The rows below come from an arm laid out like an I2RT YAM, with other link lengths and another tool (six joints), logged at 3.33 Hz.
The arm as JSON. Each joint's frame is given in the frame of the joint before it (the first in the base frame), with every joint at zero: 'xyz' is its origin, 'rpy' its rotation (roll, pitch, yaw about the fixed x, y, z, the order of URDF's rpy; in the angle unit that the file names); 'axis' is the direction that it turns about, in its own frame. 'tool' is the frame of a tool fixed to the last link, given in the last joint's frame.
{
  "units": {
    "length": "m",
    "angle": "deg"
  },
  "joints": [
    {
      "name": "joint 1",
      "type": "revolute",
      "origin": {
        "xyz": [
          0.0,
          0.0,
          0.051
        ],
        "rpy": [
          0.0,
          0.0,
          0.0
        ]
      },
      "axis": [
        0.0,
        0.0,
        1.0
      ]
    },
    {
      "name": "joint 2",
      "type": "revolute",
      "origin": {
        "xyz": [
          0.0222,
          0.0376,
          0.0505
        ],
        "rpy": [
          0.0,
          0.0,
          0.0
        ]
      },
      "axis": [
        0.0,
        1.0,
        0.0
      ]
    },
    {
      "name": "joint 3",
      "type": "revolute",
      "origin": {
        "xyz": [
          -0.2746,
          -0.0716,
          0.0
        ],
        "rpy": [
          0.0,
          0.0,
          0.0
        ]
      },
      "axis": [
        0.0,
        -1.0,
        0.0
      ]
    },
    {
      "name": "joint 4",
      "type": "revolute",
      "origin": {
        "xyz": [
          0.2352,
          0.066,
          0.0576
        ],
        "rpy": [
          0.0,
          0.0,
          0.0
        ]
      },
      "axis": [
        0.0,
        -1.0,
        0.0
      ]
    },
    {
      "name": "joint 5",
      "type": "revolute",
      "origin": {
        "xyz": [
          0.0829,
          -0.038,
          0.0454
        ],
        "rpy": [
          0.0,
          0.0,
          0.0
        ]
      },
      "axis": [
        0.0,
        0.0,
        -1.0
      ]
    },
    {
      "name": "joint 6",
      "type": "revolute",
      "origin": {
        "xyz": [
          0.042,
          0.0,
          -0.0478
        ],
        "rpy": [
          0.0,
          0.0,
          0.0
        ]
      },
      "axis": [
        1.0,
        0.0,
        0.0
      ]
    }
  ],
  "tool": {
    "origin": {
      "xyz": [
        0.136,
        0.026,
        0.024
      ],
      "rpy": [
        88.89,
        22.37,
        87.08
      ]
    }
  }
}
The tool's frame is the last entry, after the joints.
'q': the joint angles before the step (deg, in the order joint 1, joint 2, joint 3, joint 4, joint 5, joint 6). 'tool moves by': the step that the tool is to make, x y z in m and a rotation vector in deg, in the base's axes. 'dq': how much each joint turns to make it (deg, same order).
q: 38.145 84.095 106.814 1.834 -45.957 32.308
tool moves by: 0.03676 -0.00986 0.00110 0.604 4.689 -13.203
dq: -0.131 -1.275 0.989 -7.083 13.377 -2.330
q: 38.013 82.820 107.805 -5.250 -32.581 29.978
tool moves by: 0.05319 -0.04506 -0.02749 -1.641 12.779 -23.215
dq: 0.039 -4.616 -0.827 -14.782 24.120 0.698
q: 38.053 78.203 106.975 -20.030 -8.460 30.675
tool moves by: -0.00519 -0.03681 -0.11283 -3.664 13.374 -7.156
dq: -0.018 -14.648 -25.134 -1.910 7.359 5.038
